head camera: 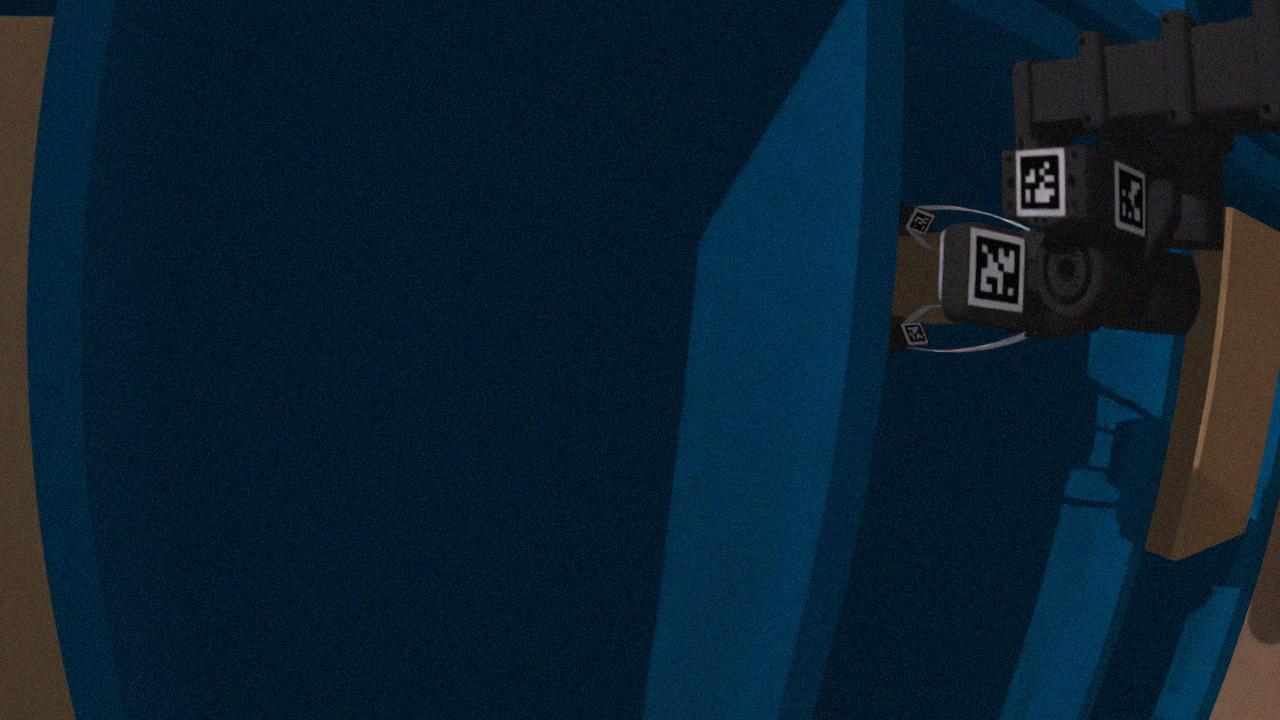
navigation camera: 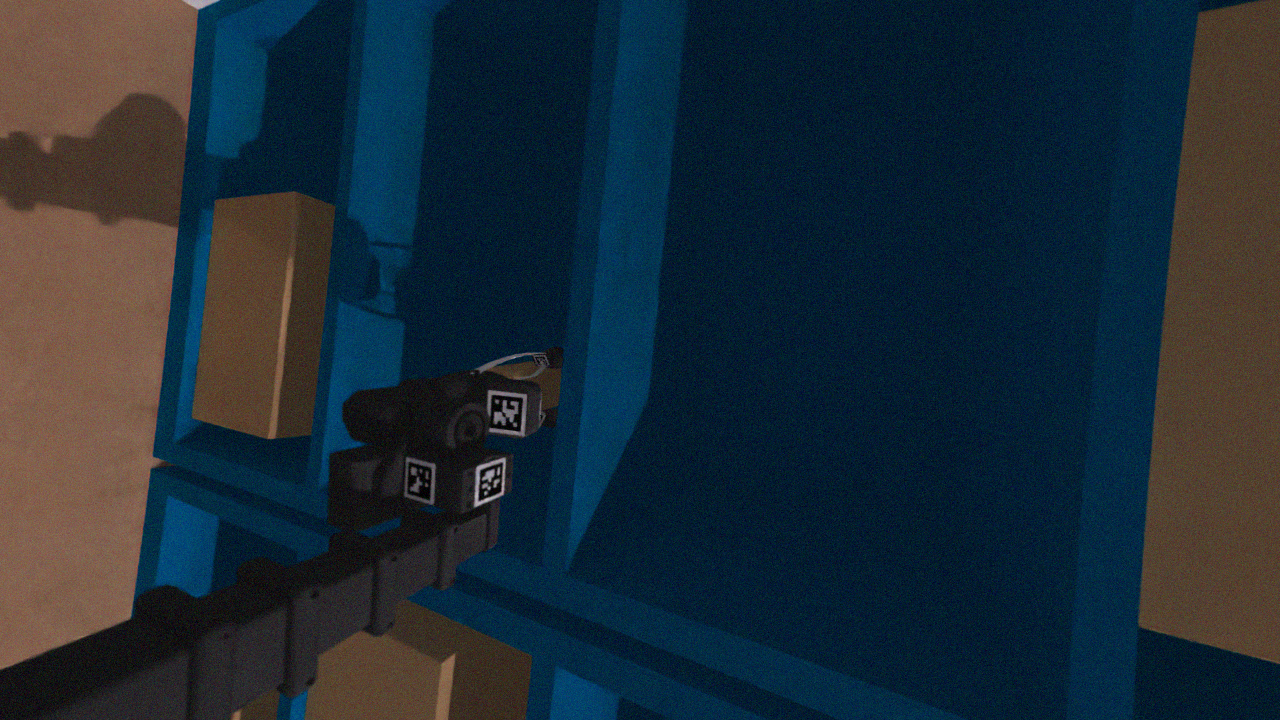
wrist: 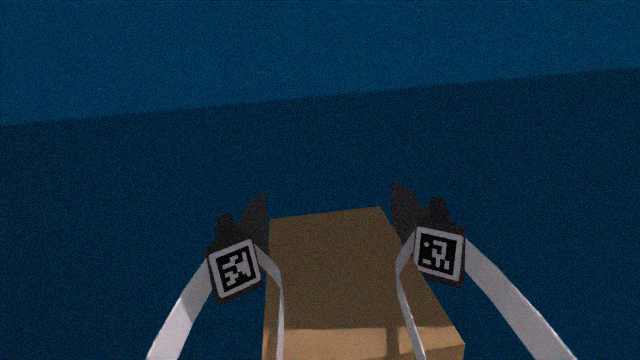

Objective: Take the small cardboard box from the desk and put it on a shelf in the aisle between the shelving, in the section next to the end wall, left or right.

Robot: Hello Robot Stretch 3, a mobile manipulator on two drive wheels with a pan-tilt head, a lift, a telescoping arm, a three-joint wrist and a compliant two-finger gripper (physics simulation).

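Frame: origin at the robot's base, x down, y back, z left, level; metres.
Where they show: gripper, fingertip midpoint: [wrist: 329, 214].
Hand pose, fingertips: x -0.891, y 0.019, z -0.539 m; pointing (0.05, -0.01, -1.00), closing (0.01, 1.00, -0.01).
Things, the pixels of their top centre, and the offset from my fingertips. Level surfaces: height alone.
- small cardboard box, top centre: [wrist: 336, 249] [head camera: 910, 275] [navigation camera: 543, 389] dx -0.003, dy +0.002, dz +0.046 m
- blue shelf board, surface height: dx -0.100 m
- large cardboard box, top centre: [head camera: 1128, 367] [navigation camera: 364, 325] dx +0.544, dy -0.062, dz -0.067 m
- tan surface, surface height: dx +0.891 m
The small cardboard box [head camera: 916, 275] [navigation camera: 549, 383] [wrist: 335, 275] is between the two fingers of my gripper [head camera: 902, 279] [navigation camera: 552, 386] [wrist: 329, 214], which is shut on it. In the wrist view the fingertips press on both sides of its far end, and most of the box is in shade. In the head view the fingertips and the box's far end reach the edge of a blue shelf board [head camera: 769, 376] [navigation camera: 620, 268], which partly hides them. The gripper is at an opening of the blue shelving. I cannot tell whether the box touches any board.
A large cardboard box [head camera: 1230, 376] [navigation camera: 246, 313] sits in the neighbouring compartment behind the wrist. Another large box [navigation camera: 483, 671] is below the arm [head camera: 1141, 85] [navigation camera: 358, 591] in the navigation view. More cardboard [head camera: 26, 358] [navigation camera: 1221, 358] shows beyond the wide dark compartment. A tan surface [navigation camera: 80, 340] carries an arm shadow.
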